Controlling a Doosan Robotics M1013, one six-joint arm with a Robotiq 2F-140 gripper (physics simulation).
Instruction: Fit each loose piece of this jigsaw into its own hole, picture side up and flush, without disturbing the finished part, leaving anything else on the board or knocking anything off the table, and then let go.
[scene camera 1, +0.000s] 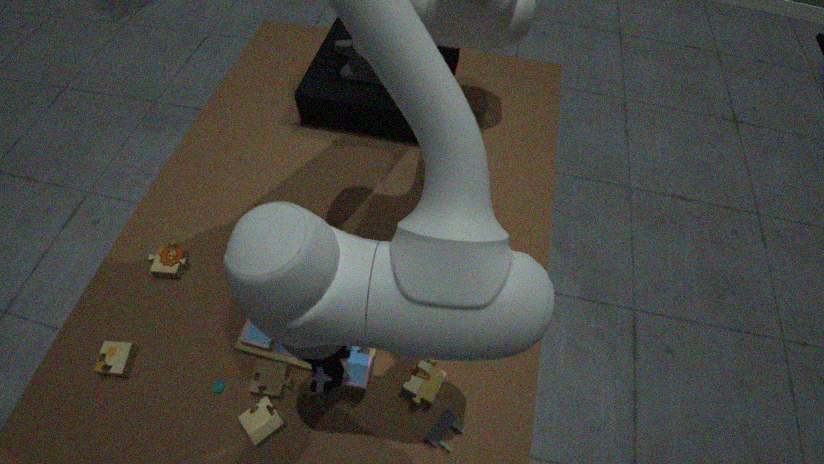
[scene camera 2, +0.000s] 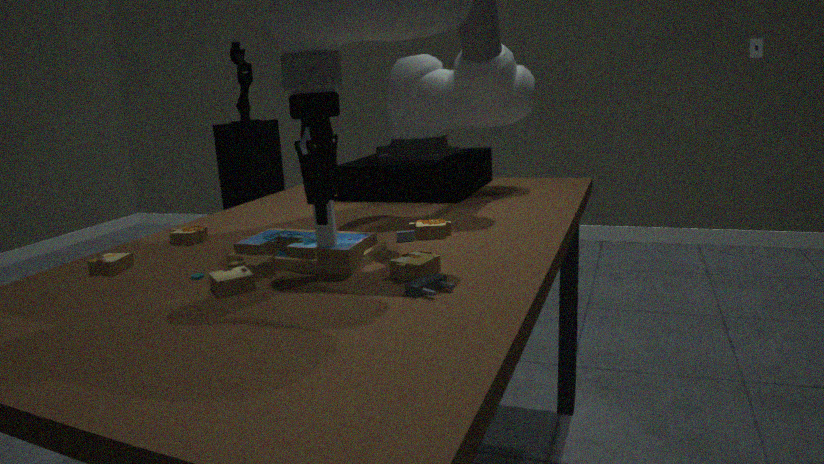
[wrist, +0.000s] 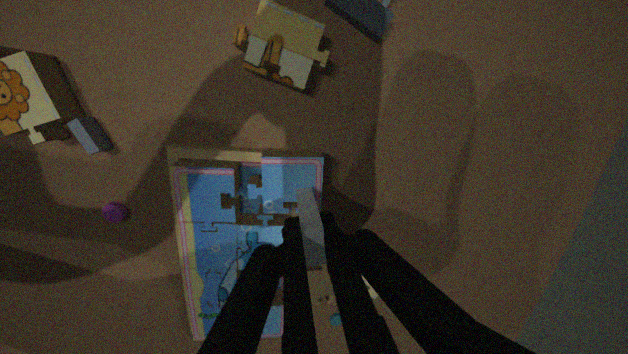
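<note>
The jigsaw board carries a blue whale picture with a pink border; several small notches show among its pieces. My gripper is shut on nothing, its grey pads pressed together, tips down on the board's right part. A yellow loose piece lies on the table right of the board. A pale loose piece lies in front of it. An orange-topped piece lies further back. The arm hides most of the board in the overhead view.
A dark grey clip-like part lies near the yellow piece. A small teal disc lies left of the board. Another piece sits at the far left. The black arm base stands behind.
</note>
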